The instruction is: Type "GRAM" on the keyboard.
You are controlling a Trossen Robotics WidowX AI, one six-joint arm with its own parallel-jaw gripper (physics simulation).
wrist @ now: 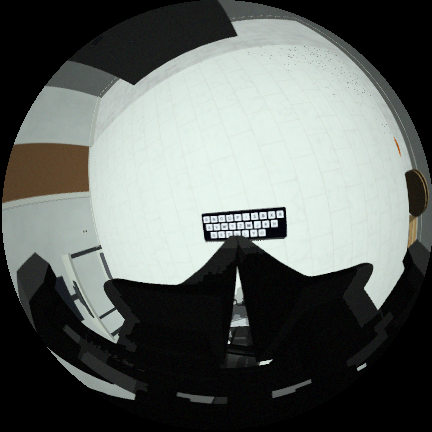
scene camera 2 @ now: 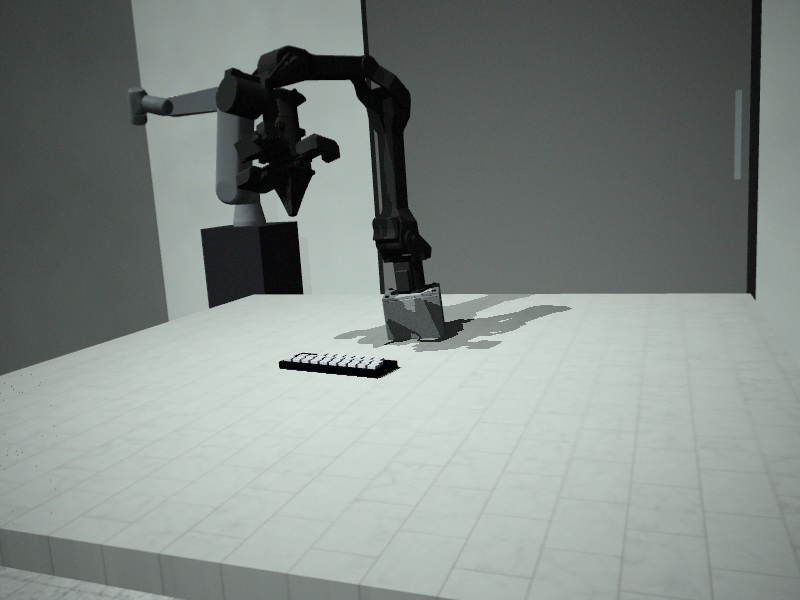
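Pixels of known places: gripper, between the fingertips: [wrist: 235,241] [scene camera 2: 292,216]; arm's base, origin of its link: [wrist: 243,333] [scene camera 2: 411,290].
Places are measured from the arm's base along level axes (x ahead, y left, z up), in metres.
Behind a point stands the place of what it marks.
Observation:
A small black keyboard [scene camera 2: 337,366] @(x 0.304, y -0.006, z -0.072 m) [wrist: 282,233] @(x 0.239, y -0.110, z -0.072 m) with white letter keys in three rows lies flat on the white tiled table. My gripper [scene camera 2: 292,213] @(x 0.302, y -0.067, z 0.170 m) [wrist: 235,241] @(x 0.302, y -0.067, z 0.170 m) is shut and empty, with its fingertips together and pointing down. In the scene view it hangs high above the table, well above the keyboard. In the wrist view the fingertips overlap the lower edge of the keyboard and hide part of the bottom row near its middle. The key letters are small and hard to read.
My arm's grey base [scene camera 2: 413,316] @(x 0.051, y 0.023, z -0.041 m) stands on the white table [scene camera 2: 516,452] @(x 0.549, y 0.350, z -0.085 m) behind and to the right of the keyboard. A grey robot arm [scene camera 2: 227,155] stands on a dark pedestal [scene camera 2: 232,264] beyond the table's back left. A round brown object [wrist: 417,193] shows at the wrist view's right edge.

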